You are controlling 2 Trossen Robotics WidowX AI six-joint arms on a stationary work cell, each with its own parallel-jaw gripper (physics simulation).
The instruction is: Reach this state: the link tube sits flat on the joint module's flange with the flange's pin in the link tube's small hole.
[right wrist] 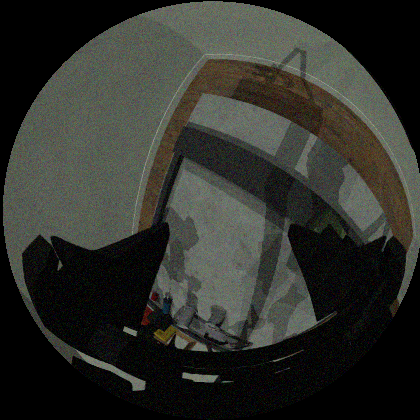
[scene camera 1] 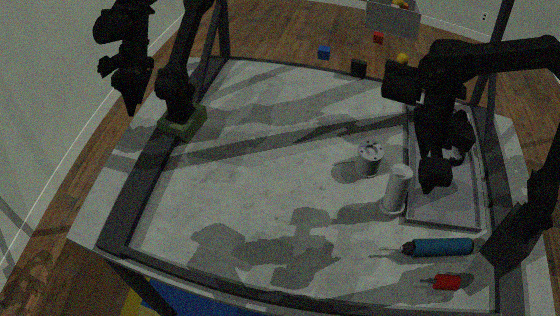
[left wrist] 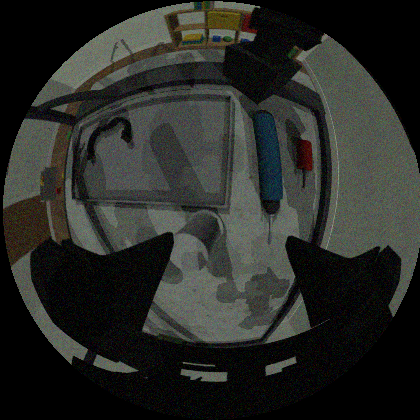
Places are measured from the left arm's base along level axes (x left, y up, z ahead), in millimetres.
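Where they show: left gripper, fingertip midpoint: (right wrist: 165, 328) (left wrist: 232, 241); right gripper, fingertip midpoint: (right wrist: 231, 229) (scene camera 1: 135, 109) (left wrist: 211, 379); left arm's base, origin of the base link: (scene camera 1: 523, 227) (left wrist: 267, 52); right arm's base, origin of the base link: (scene camera 1: 180, 114).
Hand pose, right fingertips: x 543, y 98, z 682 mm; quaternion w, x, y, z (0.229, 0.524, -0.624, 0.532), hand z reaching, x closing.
Observation:
Things, the pixels of their top centre, and the offset from my right fingertips. "pt": a spot on its surface instead.
- link tube, middle of its top: (left wrist: 194, 255) (scene camera 1: 403, 173) (right wrist: 179, 325) dx -398, dy -101, dz -379 mm
- joint module, middle of its top: (scene camera 1: 371, 148) (right wrist: 211, 327) dx -425, dy -149, dz -263 mm
- shallow grey tray, middle of its top: (left wrist: 120, 146) (scene camera 1: 444, 157) (right wrist: 208, 334) dx -622, dy -197, dz -380 mm
- black curved part, surface spot: (left wrist: 112, 125) pt dx -699, dy -206, dz -395 mm
- blue screwdriver, surface spot: (left wrist: 270, 155) (scene camera 1: 443, 241) pt dx -405, dy -173, dz -545 mm
- red-handled tool, middle of its top: (scene camera 1: 442, 278) (left wrist: 309, 163) dx -342, dy -179, dz -607 mm
The link tube (scene camera 1: 397, 189) (left wrist: 202, 230) (right wrist: 185, 316) is a pale grey cylinder standing upright on the table on its wider base ring, beside the tray. The joint module (scene camera 1: 370, 164) (right wrist: 217, 315) is a shorter grey cylinder standing upright behind and left of the tube in the scene view. Its flange with small dark holes faces up; the pin cannot be made out. The two parts are apart. My left gripper (scene camera 1: 425, 174) (left wrist: 232, 241) is open and empty, above the tray and to the right of the tube in the scene view. My right gripper (scene camera 1: 132, 107) (right wrist: 231, 229) is open and empty, high at the far left.
A shallow grey tray (scene camera 1: 442, 225) (left wrist: 230, 150) holds a black curved part (left wrist: 112, 125). A blue screwdriver (scene camera 1: 442, 247) (left wrist: 270, 155) and a red-handled tool (scene camera 1: 446, 282) (left wrist: 305, 155) lie near the front right. A dark raised frame (scene camera 1: 135, 195) borders the table.

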